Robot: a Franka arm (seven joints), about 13 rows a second.
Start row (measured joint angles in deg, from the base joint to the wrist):
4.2, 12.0, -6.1, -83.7, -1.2, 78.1, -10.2
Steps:
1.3, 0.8, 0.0, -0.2, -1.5, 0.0, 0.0
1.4, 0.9, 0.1, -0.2, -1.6, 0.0, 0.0
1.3, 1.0, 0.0, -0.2, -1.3, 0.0, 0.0
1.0, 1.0, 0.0, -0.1, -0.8, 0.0, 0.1
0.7, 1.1, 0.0, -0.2, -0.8, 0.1, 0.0
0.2, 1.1, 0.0, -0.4, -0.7, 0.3, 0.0
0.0, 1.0, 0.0, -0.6, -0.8, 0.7, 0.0
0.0, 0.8, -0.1, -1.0, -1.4, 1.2, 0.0
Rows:
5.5, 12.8, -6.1, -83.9, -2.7, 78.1, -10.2
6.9, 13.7, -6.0, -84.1, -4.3, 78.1, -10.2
8.2, 14.7, -6.0, -84.3, -5.6, 78.1, -10.2
9.2, 15.7, -6.0, -84.4, -6.4, 78.1, -10.1
9.9, 16.8, -6.0, -84.6, -7.2, 78.2, -10.1
10.1, 17.9, -6.0, -85.0, -7.9, 78.5, -10.1
10.1, 18.9, -6.0, -85.6, -8.7, 79.2, -10.1
10.1, 19.7, -6.1, -86.6, -10.1, 80.4, -10.1

